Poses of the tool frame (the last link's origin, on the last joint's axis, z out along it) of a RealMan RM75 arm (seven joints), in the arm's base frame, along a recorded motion.
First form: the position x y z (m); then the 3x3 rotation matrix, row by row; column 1 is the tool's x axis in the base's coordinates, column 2 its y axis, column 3 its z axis. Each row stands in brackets.
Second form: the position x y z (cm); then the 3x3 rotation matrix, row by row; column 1 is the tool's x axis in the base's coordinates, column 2 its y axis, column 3 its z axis. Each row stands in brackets. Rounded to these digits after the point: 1 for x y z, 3 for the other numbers.
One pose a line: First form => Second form
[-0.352 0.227 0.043], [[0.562 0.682 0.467], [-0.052 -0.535 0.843], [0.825 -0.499 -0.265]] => [-35.2 22.7 4.3], [[0.562 0.682 0.467], [-0.052 -0.535 0.843], [0.825 -0.499 -0.265]]
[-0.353 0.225 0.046], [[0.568 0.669 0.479], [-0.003 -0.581 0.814], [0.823 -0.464 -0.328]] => [-35.3 22.5 4.6], [[0.568 0.669 0.479], [-0.003 -0.581 0.814], [0.823 -0.464 -0.328]]
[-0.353 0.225 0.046], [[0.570 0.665 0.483], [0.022 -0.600 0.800], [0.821 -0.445 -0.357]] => [-35.3 22.5 4.6], [[0.570 0.665 0.483], [0.022 -0.600 0.800], [0.821 -0.445 -0.357]]
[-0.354 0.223 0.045], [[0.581 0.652 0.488], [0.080 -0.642 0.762], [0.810 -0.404 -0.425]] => [-35.4 22.3 4.5], [[0.581 0.652 0.488], [0.080 -0.642 0.762], [0.810 -0.404 -0.425]]
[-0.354 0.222 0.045], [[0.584 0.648 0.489], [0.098 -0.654 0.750], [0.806 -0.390 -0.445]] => [-35.4 22.2 4.5], [[0.584 0.648 0.489], [0.098 -0.654 0.750], [0.806 -0.390 -0.445]]
